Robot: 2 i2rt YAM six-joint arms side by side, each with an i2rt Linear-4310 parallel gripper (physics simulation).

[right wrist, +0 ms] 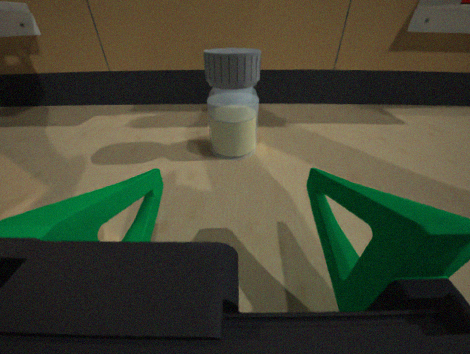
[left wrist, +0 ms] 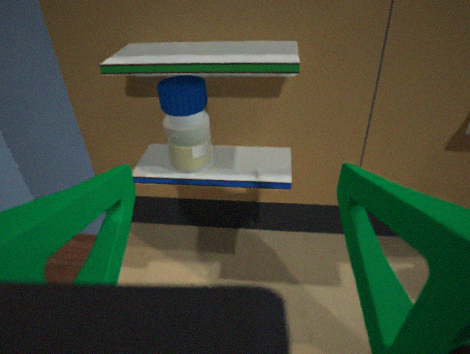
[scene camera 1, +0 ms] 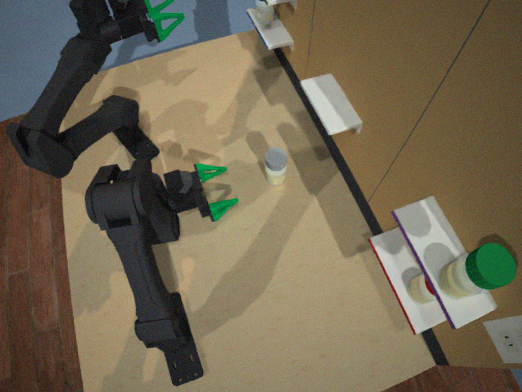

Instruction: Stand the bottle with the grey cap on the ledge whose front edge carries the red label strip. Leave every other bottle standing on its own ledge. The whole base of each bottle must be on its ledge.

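Frame: origin at the left arm's base, x ahead, y left, z up, level; centimetres.
Where they show: left gripper, between the fingertips: (left wrist: 235, 178) (scene camera 1: 178, 6); right gripper, between the fingertips: (right wrist: 234, 176) (scene camera 1: 232, 183); left arm's base, origin of its link: (scene camera 1: 133, 139); right arm's base, origin of its link: (scene camera 1: 176, 337).
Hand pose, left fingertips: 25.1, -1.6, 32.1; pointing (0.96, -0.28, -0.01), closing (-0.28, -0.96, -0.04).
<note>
Each offset is from my left fingertips to the top centre of the thing, as dx, dy, dz. "*": to the spot under its first point. Level surfaces: height alone.
The grey-capped bottle @[-3.1, -37.4, -21.6] (scene camera 1: 276, 166) (right wrist: 233, 120) stands upright on the table, in front of my right gripper (scene camera 1: 232, 185) (right wrist: 234, 176), which is open and apart from it. The red-labelled ledge @[* -4.0, -70.4, -16.2] (scene camera 1: 387, 246) is at the lower right of scene camera 1; a red-capped bottle @[-6.2, -80.5, -5.6] (scene camera 1: 420, 290) stands on it, partly hidden by the purple-labelled ledge @[* -2.9, -68.8, -2.1] (scene camera 1: 411, 209) above. A green-capped bottle @[-7.7, -80.7, +8.3] (scene camera 1: 456, 277) stands on the purple-labelled ledge. A blue-capped bottle @[+26.8, -1.3, -5.6] (left wrist: 187, 140) (scene camera 1: 265, 14) stands on the blue-labelled ledge @[+26.0, -3.9, -16.1] (left wrist: 260, 165) (scene camera 1: 276, 37). My left gripper (left wrist: 235, 178) is open and empty, at the top left of scene camera 1.
A green-labelled ledge @[+26.0, -3.9, -2.2] (left wrist: 210, 52) is above the blue-capped bottle. A white ledge @[+10.3, -40.7, -9.1] (scene camera 1: 331, 104) is on the wall between the two ledge groups, its label hidden. The wooden table @[dz -32.1] (scene camera 1: 240, 310) meets the brown wall (scene camera 1: 410, 125) along a black strip (scene camera 1: 356, 187). An outlet plate @[* -7.8, -92.8, -4.6] (scene camera 1: 505, 340) is at the lower right.
</note>
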